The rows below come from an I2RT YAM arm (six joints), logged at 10 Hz.
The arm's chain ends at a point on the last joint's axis. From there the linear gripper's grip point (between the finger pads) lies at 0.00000 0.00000 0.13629 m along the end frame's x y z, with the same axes.
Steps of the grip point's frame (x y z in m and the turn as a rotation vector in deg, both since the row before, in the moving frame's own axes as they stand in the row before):
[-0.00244 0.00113 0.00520 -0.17 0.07 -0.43]
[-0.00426 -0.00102 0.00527 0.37 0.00 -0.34]
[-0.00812 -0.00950 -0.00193 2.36 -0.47 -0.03]
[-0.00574 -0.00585 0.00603 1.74 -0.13 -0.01]
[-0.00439 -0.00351 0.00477 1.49 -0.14 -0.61]
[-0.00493 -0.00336 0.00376 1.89 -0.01 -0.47]
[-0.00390 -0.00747 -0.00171 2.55 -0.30 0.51]
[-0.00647 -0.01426 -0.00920 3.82 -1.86 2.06]
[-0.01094 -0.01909 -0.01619 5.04 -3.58 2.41]
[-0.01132 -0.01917 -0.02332 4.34 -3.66 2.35]
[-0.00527 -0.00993 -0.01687 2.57 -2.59 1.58]
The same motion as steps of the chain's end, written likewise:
[-0.00261 0.00073 0.00520 -0.17 0.07 -0.43]
[-0.00426 -0.00014 0.00527 0.37 0.00 -0.34]
[-0.00700 -0.00389 -0.00181 2.36 -0.47 -0.03]
[-0.00543 -0.00171 0.00609 1.74 -0.13 -0.01]
[-0.00404 0.00003 0.00482 1.49 -0.14 -0.61]
[-0.00489 0.00113 0.00383 1.89 -0.01 -0.47]
[-0.00321 -0.00140 -0.00157 2.55 -0.30 0.51]
[-0.00221 -0.00510 -0.00883 3.82 -1.86 2.06]
[-0.00270 -0.00695 -0.01540 5.04 -3.58 2.41]
[-0.00284 -0.00869 -0.02265 4.34 -3.66 2.35]
[0.00080 -0.00374 -0.01659 2.57 -2.59 1.58]

